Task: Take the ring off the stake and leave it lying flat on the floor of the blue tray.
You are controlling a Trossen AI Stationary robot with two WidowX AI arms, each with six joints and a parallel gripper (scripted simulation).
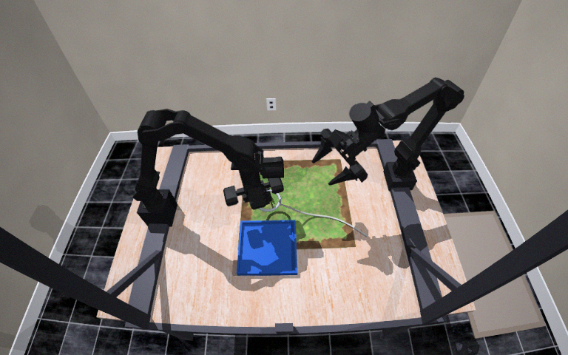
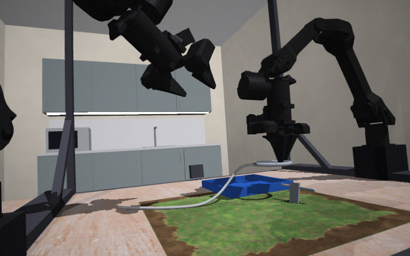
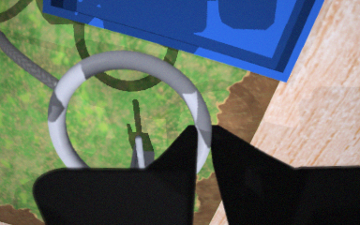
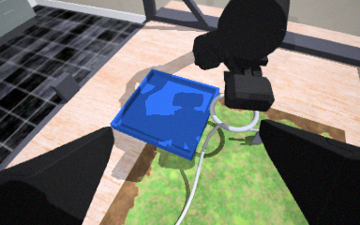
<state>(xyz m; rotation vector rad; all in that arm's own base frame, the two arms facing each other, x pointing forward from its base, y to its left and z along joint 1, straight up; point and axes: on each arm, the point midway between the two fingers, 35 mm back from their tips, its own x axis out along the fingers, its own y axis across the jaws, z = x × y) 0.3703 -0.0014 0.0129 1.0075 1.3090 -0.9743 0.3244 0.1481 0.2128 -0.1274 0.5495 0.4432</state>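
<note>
Now: the pale grey ring 4 cm to the right of my left hand, 3 cm below it and 1 cm ahead of it. Round my left hand: green mat: 14 cm to the right, 12 cm below, 4 cm ahead; then grey stake: 9 cm below, 7 cm ahead, 5 cm to the right; then blue tray: 13 cm behind, 10 cm below, 2 cm to the right.
</note>
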